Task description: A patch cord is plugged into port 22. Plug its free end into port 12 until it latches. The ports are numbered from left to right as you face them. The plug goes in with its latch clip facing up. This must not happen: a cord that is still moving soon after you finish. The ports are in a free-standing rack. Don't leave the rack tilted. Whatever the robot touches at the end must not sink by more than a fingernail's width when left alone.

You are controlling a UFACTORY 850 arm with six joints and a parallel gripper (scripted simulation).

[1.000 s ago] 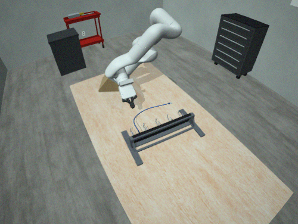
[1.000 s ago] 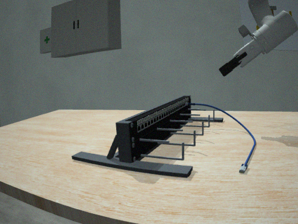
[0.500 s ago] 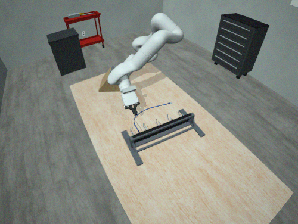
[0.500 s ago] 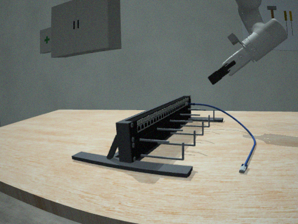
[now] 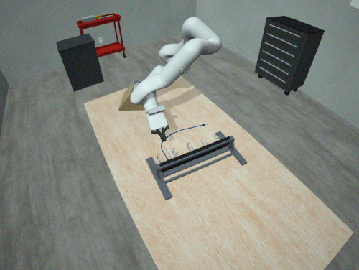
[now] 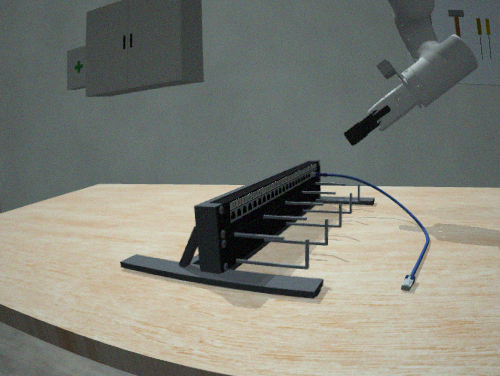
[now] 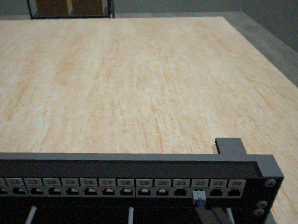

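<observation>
My gripper is now 37 cm to the right of the plug, 16 cm above it and 11 cm past it.
</observation>
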